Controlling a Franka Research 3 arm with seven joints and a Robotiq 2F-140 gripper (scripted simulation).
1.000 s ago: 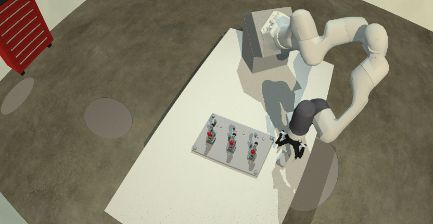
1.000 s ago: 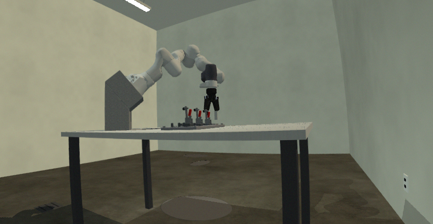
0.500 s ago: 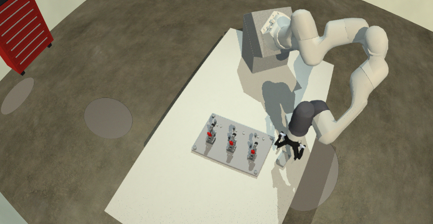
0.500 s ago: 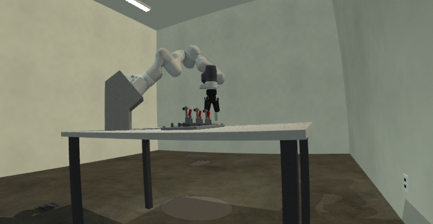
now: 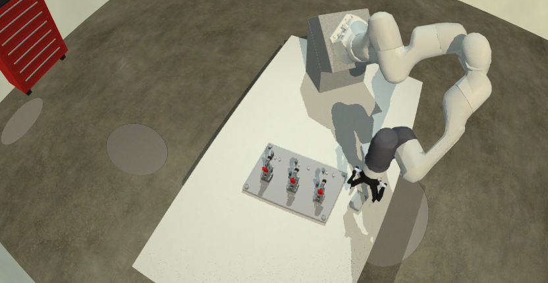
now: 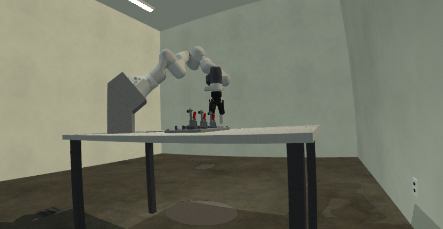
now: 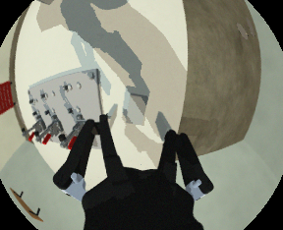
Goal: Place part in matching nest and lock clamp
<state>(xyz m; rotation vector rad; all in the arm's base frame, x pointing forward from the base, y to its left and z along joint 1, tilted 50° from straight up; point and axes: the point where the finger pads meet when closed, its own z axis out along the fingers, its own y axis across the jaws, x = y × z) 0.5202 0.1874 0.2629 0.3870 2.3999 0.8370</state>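
The pale grey part is 50 mm below my hand. The rest, counted from my hand: plate 260 mm to the right, 60 mm below, 40 mm ahead.
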